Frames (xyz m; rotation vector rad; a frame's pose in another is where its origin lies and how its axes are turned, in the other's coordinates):
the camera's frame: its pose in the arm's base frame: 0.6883 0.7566 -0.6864 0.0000 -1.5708 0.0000
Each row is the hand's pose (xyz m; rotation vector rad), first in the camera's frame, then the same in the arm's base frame.
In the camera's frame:
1: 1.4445 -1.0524 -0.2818 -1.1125 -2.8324 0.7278
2: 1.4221 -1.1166 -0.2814 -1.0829 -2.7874 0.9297
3: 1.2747 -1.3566 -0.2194 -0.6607 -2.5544 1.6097
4: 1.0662 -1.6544 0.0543 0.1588 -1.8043 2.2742
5: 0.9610 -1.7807 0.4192 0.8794 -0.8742 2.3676
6: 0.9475 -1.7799 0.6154 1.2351 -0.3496 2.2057
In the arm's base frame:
1: 0.9701 -0.2958 0.7581 0.9503 1.4729 0.1987
2: 0.9697 -0.3600 0.7357 1.0425 1.4519 0.0794
3: 0.9077 -0.6000 0.5883 1.2207 1.4157 -0.5103
4: 0.6340 -0.8978 0.3798 1.3215 1.3409 -1.5199
5: 0.2691 -1.0241 0.2746 1.1587 1.1777 -2.5282
6: 0.0729 -1.0233 0.2611 -0.7551 -0.8748 2.6768

